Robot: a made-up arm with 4 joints. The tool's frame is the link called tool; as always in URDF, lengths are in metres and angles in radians. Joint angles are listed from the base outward. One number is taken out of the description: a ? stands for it. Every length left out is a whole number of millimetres.
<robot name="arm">
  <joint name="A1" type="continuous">
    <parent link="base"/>
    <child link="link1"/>
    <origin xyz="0 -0.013 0.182"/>
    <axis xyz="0 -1 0"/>
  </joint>
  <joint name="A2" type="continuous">
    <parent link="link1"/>
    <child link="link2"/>
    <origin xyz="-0.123 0 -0.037"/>
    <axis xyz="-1 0 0"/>
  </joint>
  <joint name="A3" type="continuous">
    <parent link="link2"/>
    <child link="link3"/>
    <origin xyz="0 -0.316 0.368"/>
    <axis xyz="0 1 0"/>
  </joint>
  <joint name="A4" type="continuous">
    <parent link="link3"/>
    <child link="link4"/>
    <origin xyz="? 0 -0.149"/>
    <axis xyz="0 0 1"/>
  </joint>
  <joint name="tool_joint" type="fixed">
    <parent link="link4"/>
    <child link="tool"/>
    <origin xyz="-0.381 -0.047 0"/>
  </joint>
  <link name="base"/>
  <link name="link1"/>
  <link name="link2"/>
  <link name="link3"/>
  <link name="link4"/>
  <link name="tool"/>
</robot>
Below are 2 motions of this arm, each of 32 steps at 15 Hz.
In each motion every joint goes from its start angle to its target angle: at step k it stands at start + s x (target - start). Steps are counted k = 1, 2, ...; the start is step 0. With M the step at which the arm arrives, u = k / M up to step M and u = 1 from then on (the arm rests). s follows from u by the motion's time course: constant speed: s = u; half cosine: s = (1 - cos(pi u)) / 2; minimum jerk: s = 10 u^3 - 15 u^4 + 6 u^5.
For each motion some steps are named. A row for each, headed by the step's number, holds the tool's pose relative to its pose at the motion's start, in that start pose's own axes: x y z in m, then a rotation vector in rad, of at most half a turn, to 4 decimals.
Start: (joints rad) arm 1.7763 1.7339 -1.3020 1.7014
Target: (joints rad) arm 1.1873 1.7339 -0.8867 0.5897
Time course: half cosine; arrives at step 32
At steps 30, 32:
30: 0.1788 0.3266 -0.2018 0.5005 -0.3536 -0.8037
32: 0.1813 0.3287 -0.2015 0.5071 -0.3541 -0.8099

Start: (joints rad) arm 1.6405 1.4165 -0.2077 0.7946
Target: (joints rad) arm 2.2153 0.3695 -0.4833 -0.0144
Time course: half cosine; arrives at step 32
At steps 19, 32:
19: 0.0237 0.4090 -0.3502 0.3007 -0.5958 -1.0186
32: 0.2180 0.5440 -0.4418 0.5537 -0.9585 -1.5245

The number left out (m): 0.109
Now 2 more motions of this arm.
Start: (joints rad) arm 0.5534 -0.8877 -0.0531 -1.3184
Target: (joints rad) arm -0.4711 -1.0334 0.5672 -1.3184
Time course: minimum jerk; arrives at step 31
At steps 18, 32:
18: -0.0339 0.0819 0.0823 -0.7190 0.3634 -0.5260
32: -0.0268 0.1577 0.1216 -1.0414 0.6386 -0.8161

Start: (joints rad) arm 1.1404 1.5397 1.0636 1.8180
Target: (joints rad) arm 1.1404 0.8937 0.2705 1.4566
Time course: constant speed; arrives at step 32
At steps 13, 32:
13: -0.0602 -0.1330 -0.0200 -0.3432 -0.1053 0.0616
32: -0.0850 -0.3289 -0.0992 -0.7918 -0.4653 0.0746

